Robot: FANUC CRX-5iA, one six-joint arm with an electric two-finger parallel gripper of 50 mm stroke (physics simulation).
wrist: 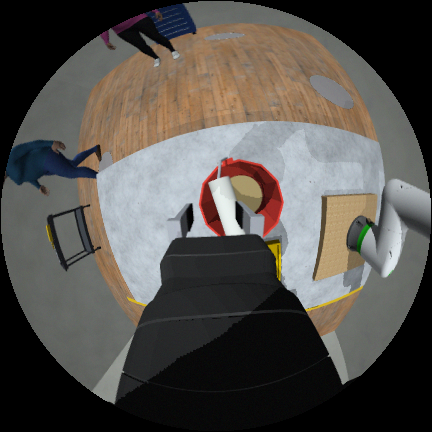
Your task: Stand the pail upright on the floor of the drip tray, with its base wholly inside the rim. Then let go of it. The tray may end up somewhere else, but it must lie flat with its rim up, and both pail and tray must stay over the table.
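Pixels of known places: gripper, fingertip midpoint: (213, 210); arm's base, origin of the base link: (357, 232).
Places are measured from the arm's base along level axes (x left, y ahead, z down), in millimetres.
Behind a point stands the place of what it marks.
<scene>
The red pail (274, 200) {x -91, y 429, z -88 mm} stands upright, its open top towards the camera and a round tan area inside at the bottom. Its thick white handle grip (223, 197) {x -102, y 531, z -210 mm} lies across the opening, with a thin grey wire running to a red lug at the far rim. My gripper (213, 210) {x -89, y 538, z -239 mm} is open and empty, above the near left part of the pail. The right finger overlaps the white grip in view; the height between them is hard to tell. The yellow drip tray (273, 245) {x 74, y 378, z 33 mm} shows in part, just nearer than the pail; my gripper's black body hides the rest.
A tan board (335, 235) {x 15, y 138, z 2 mm} lies on the right, with a white robot arm (392, 235) {x -65, y 68, z -221 mm} mounted on it. The grey mat (145, 185) {x -108, y 860, z 37 mm} covers part of the wooden table (200, 85). Two people and a black-framed cart stand beyond the table's edges.
</scene>
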